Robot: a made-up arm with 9 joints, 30 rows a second.
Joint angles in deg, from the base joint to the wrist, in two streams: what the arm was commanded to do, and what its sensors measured. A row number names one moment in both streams.
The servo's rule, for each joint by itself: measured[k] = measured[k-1] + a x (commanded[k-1-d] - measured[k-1]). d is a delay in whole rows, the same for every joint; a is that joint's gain. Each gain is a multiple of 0.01, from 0.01 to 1. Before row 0 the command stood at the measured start. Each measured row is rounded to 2 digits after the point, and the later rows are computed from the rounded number. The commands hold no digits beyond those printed.
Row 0, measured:
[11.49 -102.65 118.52 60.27 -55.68 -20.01 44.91 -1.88 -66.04]
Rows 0 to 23, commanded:
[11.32 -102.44 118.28 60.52 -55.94 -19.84 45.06 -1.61 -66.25]
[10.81 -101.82 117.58 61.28 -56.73 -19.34 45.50 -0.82 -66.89]
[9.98 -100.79 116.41 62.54 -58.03 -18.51 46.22 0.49 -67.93]
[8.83 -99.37 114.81 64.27 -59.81 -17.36 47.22 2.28 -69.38]
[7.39 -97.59 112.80 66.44 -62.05 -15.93 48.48 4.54 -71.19]
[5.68 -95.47 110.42 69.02 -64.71 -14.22 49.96 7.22 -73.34]
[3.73 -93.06 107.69 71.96 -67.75 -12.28 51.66 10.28 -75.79]
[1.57 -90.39 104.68 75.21 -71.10 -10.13 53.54 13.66 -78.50]
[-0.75 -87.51 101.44 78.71 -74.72 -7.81 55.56 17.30 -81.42]
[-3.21 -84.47 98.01 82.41 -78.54 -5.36 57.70 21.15 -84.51]
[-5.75 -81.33 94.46 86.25 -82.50 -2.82 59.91 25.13 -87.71]
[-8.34 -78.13 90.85 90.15 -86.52 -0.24 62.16 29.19 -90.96]
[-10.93 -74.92 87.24 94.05 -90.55 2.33 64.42 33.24 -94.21]
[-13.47 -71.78 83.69 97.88 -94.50 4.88 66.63 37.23 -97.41]
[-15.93 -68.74 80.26 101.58 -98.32 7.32 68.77 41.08 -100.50]
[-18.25 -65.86 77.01 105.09 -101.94 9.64 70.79 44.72 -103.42]
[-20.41 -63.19 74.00 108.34 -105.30 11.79 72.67 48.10 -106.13]
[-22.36 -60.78 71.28 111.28 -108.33 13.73 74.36 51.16 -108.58]
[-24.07 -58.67 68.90 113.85 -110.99 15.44 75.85 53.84 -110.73]
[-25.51 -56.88 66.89 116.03 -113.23 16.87 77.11 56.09 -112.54]
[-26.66 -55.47 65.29 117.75 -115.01 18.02 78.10 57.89 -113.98]
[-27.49 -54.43 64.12 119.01 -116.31 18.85 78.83 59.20 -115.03]
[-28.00 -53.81 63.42 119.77 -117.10 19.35 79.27 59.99 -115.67]
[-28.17 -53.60 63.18 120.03 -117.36 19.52 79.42 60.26 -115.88]
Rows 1 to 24, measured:
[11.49 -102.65 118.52 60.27 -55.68 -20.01 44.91 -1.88 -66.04]
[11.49 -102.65 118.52 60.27 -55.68 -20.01 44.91 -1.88 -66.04]
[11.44 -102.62 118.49 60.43 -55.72 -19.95 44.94 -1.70 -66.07]
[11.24 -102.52 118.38 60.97 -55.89 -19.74 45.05 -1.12 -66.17]
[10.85 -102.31 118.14 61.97 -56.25 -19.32 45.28 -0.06 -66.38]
[10.22 -101.96 117.74 63.44 -56.86 -18.65 45.67 1.48 -66.74]
[9.34 -101.44 117.15 65.36 -57.74 -17.73 46.23 3.50 -67.27]
[8.21 -100.72 116.34 67.70 -58.92 -16.54 46.98 5.96 -68.00]
[6.82 -99.80 115.30 70.43 -60.42 -15.09 47.92 8.81 -68.93]
[5.19 -98.67 114.03 73.49 -62.24 -13.40 49.04 12.01 -70.08]
[3.35 -97.33 112.52 76.83 -64.36 -11.50 50.34 15.50 -71.44]
[1.32 -95.79 110.78 80.40 -66.77 -9.41 51.81 19.23 -73.01]
[-0.87 -94.05 108.82 84.14 -69.44 -7.17 53.43 23.12 -74.77]
[-3.19 -92.14 106.66 87.99 -72.34 -4.81 55.18 27.13 -76.71]
[-5.59 -90.07 104.33 91.87 -75.44 -2.38 57.03 31.16 -78.81]
[-8.03 -87.88 101.85 95.72 -78.68 0.09 58.95 35.17 -81.04]
[-10.48 -85.58 99.26 99.47 -82.02 2.55 60.91 39.07 -83.38]
[-12.89 -83.21 96.59 103.07 -85.41 4.96 62.89 42.80 -85.78]
[-15.22 -80.81 93.88 106.44 -88.79 7.28 64.85 46.30 -88.22]
[-17.43 -78.41 91.17 109.54 -92.11 9.47 66.75 49.51 -90.66]
[-19.49 -76.04 88.50 112.30 -95.32 11.50 68.57 52.37 -93.07]
[-21.36 -73.74 85.91 114.69 -98.36 13.33 70.28 54.83 -95.41]
[-23.00 -71.55 83.44 116.65 -101.19 14.92 71.84 56.85 -97.64]
[-24.39 -69.50 81.12 118.16 -103.76 16.26 73.24 58.40 -99.73]
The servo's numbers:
d 2
a 0.31 0.12 0.12 0.64 0.17 0.34 0.20 0.66 0.12

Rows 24 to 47, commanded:
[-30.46 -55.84 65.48 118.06 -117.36 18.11 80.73 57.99 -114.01]
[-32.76 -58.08 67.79 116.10 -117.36 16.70 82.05 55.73 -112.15]
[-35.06 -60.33 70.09 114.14 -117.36 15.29 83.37 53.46 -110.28]
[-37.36 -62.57 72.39 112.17 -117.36 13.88 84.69 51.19 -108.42]
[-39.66 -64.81 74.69 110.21 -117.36 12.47 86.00 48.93 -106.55]
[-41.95 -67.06 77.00 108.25 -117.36 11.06 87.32 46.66 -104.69]
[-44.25 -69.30 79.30 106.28 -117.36 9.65 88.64 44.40 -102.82]
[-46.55 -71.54 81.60 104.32 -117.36 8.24 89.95 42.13 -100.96]
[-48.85 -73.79 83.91 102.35 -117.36 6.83 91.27 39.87 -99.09]
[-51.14 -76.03 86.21 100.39 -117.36 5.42 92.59 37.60 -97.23]
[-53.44 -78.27 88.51 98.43 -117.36 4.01 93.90 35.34 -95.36]
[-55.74 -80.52 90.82 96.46 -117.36 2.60 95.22 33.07 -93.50]
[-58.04 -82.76 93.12 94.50 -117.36 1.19 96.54 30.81 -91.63]
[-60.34 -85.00 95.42 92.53 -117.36 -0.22 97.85 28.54 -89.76]
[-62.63 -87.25 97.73 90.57 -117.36 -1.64 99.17 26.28 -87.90]
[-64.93 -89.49 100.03 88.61 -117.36 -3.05 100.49 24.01 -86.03]
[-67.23 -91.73 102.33 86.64 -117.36 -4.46 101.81 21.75 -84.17]
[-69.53 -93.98 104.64 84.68 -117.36 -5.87 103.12 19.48 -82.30]
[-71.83 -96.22 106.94 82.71 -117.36 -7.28 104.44 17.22 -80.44]
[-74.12 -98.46 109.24 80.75 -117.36 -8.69 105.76 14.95 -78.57]
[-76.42 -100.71 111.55 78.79 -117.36 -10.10 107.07 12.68 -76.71]
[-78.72 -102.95 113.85 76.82 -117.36 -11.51 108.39 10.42 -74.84]
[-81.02 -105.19 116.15 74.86 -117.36 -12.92 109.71 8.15 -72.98]
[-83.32 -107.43 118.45 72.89 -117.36 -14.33 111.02 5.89 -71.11]
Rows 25 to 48, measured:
[-25.51 -67.62 79.00 119.19 -106.03 17.31 74.45 59.45 -101.64]
[-26.33 -65.94 77.10 119.73 -107.96 18.06 75.44 59.98 -103.35]
[-27.61 -64.73 75.71 118.66 -109.56 18.08 76.50 58.67 -104.63]
[-29.21 -63.93 74.76 117.02 -110.89 17.61 77.61 56.73 -105.53]
[-31.02 -63.50 74.20 115.18 -111.99 16.82 78.76 54.57 -106.10]
[-32.99 -63.39 73.98 113.25 -112.90 15.82 79.95 52.34 -106.38]
[-35.06 -63.56 74.07 111.30 -113.66 14.68 81.16 50.09 -106.40]
[-37.20 -63.98 74.42 109.35 -114.29 13.45 82.39 47.83 -106.19]
[-39.39 -64.62 75.01 107.39 -114.81 12.16 83.64 45.57 -105.79]
[-41.61 -65.45 75.80 105.43 -115.24 10.83 84.90 43.30 -105.21]
[-43.85 -66.45 76.77 103.46 -115.60 9.47 86.17 41.04 -104.48]
[-46.11 -67.60 77.90 101.50 -115.90 8.09 87.45 38.77 -103.61]
[-48.38 -68.88 79.17 99.54 -116.15 6.70 88.74 36.51 -102.62]
[-50.66 -70.28 80.57 97.57 -116.36 5.31 90.04 34.24 -101.53]
[-52.95 -71.78 82.08 95.61 -116.53 3.91 91.34 31.98 -100.34]
[-55.24 -73.37 83.68 93.64 -116.67 2.51 92.64 29.71 -99.07]
[-57.53 -75.04 85.37 91.68 -116.79 1.10 93.95 27.45 -97.73]
[-59.82 -76.77 87.13 89.72 -116.89 -0.31 95.26 25.18 -96.33]
[-62.12 -78.57 88.95 87.75 -116.97 -1.72 96.57 22.92 -94.87]
[-64.42 -80.42 90.83 85.79 -117.04 -3.13 97.88 20.65 -93.36]
[-66.72 -82.32 92.76 83.82 -117.09 -4.54 99.19 18.39 -91.81]
[-69.01 -84.26 94.74 81.86 -117.14 -5.95 100.50 16.12 -90.22]
[-71.31 -86.23 96.76 79.90 -117.18 -7.36 101.81 13.85 -88.60]
[-73.61 -88.24 98.81 77.93 -117.21 -8.77 103.13 11.59 -86.95]

